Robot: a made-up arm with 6 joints. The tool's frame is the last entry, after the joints. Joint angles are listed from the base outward. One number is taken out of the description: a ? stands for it. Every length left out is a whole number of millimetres.
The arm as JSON. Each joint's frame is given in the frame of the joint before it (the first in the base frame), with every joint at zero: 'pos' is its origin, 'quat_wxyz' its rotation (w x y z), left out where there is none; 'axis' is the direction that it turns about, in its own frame. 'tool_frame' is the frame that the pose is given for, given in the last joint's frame.
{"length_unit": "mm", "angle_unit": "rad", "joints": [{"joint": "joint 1", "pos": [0.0, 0.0, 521.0], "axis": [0.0, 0.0, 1.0]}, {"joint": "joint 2", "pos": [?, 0.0, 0.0], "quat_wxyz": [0.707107, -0.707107, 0.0, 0.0], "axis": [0.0, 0.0, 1.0]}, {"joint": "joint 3", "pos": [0.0, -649.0, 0.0], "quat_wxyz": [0.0, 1.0, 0.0, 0.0], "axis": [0.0, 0.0, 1.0]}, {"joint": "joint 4", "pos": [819.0, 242.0, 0.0], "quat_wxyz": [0.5, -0.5, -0.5, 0.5], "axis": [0.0, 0.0, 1.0]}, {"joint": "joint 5", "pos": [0.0, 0.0, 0.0], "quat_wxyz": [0.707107, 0.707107, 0.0, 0.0], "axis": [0.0, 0.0, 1.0]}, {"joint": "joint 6", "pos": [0.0, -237.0, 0.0], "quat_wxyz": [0.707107, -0.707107, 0.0, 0.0], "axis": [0.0, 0.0, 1.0]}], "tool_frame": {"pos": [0.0, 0.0, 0.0], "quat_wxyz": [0.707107, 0.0, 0.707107, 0.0]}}
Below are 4 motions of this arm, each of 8 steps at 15 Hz.
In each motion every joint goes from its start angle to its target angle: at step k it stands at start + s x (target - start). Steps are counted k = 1, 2, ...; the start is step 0. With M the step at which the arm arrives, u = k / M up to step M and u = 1 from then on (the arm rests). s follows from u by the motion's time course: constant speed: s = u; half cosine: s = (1 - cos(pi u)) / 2; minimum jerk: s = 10 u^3 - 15 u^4 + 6 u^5.
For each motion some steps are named. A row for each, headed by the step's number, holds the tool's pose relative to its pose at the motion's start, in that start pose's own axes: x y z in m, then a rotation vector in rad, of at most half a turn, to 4 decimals.
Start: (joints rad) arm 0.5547 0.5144 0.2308 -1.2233 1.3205 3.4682
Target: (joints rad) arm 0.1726 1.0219 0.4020 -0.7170 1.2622 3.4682
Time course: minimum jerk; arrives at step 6
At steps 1, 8:
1: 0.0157 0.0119 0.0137 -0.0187 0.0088 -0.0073
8: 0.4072 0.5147 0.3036 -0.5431 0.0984 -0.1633

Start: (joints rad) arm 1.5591 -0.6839 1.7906 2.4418 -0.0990 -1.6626
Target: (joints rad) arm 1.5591 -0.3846 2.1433 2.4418 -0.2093 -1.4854
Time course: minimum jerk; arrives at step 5
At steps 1, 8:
1: -0.0039 0.0035 -0.0053 -0.0101 -0.0027 -0.0086
8: -0.0968 0.0527 -0.0856 -0.1716 -0.0345 -0.1512

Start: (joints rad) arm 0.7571 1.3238 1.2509 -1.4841 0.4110 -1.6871
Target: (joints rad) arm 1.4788 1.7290 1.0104 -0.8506 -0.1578 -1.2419
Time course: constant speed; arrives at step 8
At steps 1, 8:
1: -0.0471 -0.1769 0.1165 -0.1639 -0.0462 -0.1668
8: -0.9732 -0.9211 1.0037 -1.3160 -0.0617 -1.4968

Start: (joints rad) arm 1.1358 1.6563 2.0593 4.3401 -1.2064 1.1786
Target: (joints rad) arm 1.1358 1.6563 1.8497 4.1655 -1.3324 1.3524
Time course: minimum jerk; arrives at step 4
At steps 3, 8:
3: -0.0437 -0.0880 -0.0966 0.0529 -0.0830 0.0591
8: -0.0497 -0.0972 -0.1080 0.0576 -0.0953 0.0637

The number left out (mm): 144.0
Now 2 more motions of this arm.
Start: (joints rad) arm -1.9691 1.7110 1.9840 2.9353 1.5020 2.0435
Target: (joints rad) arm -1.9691 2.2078 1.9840 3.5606 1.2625 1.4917
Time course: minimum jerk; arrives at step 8
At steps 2, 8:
2: 0.0701 -0.0261 0.0207 0.0607 -0.0478 -0.0514
8: 0.5956 -0.3665 0.1177 0.3664 -0.5250 -0.3813

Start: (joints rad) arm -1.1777 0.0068 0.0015 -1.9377 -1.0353 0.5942
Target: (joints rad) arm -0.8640 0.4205 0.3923 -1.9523 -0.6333 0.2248
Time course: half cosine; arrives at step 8
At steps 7, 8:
7: 0.3712 -0.2001 -0.0892 0.4579 -0.0718 -0.1200
8: 0.3855 -0.2085 -0.0975 0.4752 -0.0752 -0.1252

